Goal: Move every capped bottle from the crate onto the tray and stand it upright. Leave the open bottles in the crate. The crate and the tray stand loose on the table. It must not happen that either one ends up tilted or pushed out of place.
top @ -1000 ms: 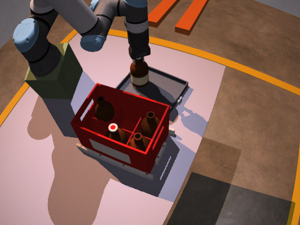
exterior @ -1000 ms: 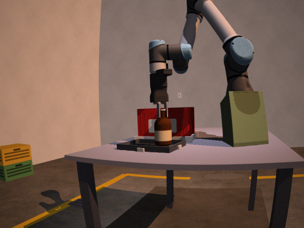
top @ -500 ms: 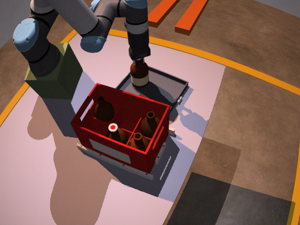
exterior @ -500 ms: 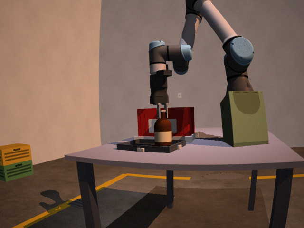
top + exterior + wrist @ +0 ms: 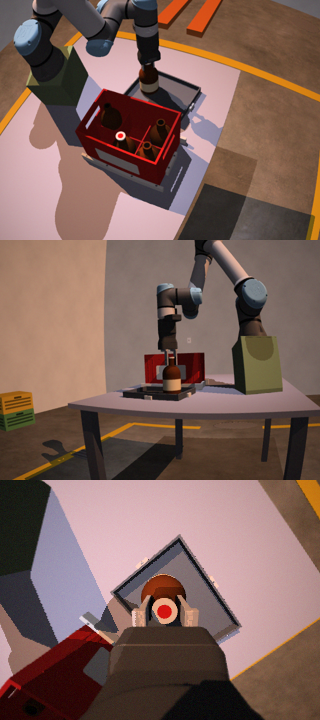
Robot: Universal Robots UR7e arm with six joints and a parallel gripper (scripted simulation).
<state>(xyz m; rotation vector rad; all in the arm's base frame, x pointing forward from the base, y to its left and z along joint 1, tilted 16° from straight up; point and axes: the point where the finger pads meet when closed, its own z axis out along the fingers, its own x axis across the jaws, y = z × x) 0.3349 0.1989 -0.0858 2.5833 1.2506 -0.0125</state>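
The capped brown bottle is 6 cm below my hand. Round my hand: red crate (27 cm to the right, 9 cm ahead, 6 cm below); then open bottle (24 cm to the right, 6 cm below, 1 cm behind); then dark tray (13 cm below, 6 cm ahead).
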